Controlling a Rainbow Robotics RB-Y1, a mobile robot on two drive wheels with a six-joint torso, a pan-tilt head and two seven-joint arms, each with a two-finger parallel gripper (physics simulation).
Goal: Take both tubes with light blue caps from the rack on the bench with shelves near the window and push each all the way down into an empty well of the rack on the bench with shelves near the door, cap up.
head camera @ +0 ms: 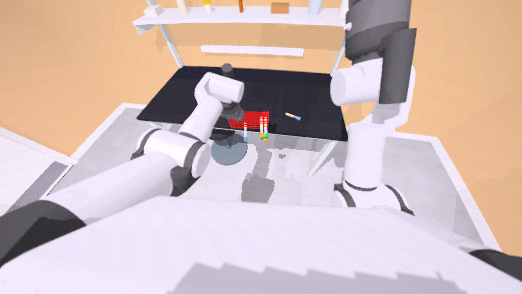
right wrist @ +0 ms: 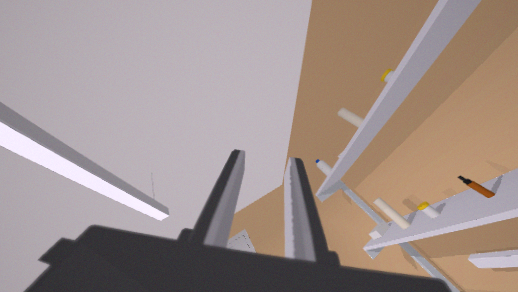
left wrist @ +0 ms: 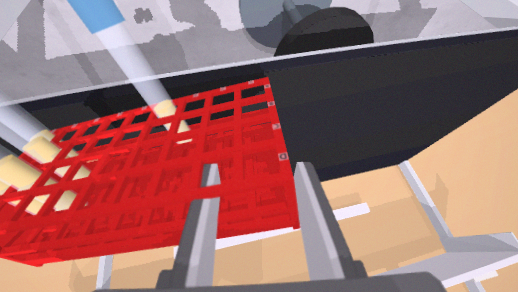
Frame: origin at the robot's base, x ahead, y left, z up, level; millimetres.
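Seen in the pictures: left gripper, fingertip midpoint: (head camera: 233, 118) (left wrist: 257, 173); right gripper, fingertip midpoint: (right wrist: 265, 163).
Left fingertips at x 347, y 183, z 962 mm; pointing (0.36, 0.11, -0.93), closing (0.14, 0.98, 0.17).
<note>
A point is followed by its place in that frame.
The red rack (head camera: 255, 120) @(x 363, y 72, z 936 mm) (left wrist: 250, 200) @(x 348, y 176, z 976 mm) is tilted, near the front edge of the black-topped bench (head camera: 170, 95) @(x 790, y 841, z 762 mm) (left wrist: 375, 110) @(x 651, y 497, z 762 mm). My left gripper (left wrist: 257, 173) @(x 347, y 183, z 962 mm) is shut on the rack's end part, one finger passing into a well; its fingertips are hidden in the head view. A tube with a light blue cap (head camera: 245, 132) @(x 314, y 124, z 894 mm) (left wrist: 131, 65) @(x 309, y 126, z 893 mm) sticks out of the rack, cap away from it. Another tube with a light blue cap (head camera: 293, 116) @(x 562, y -167, z 775 mm) lies on the bench to the right of the rack. My right gripper (right wrist: 265, 163) @(x 261, y -143, z 1525 mm) is open and empty, high up; its fingers are outside the head view.
Tubes with orange and green caps (head camera: 263, 128) @(x 355, y 30, z 882 mm) also stick out of the rack. A shelf (head camera: 240, 16) @(x 959, y 198, z 1219 mm) with bottles and a brown box (head camera: 280, 8) @(x 1005, y -44, z 1245 mm) runs above the bench. A round stool (head camera: 229, 151) @(x 689, y 469, z 30 mm) (left wrist: 330, 30) @(x 607, y 482, z 483 mm) stands at the bench's front. A ceiling lamp (right wrist: 85, 175) @(x -202, y 283, z 2078 mm) is near the right wrist view's left.
</note>
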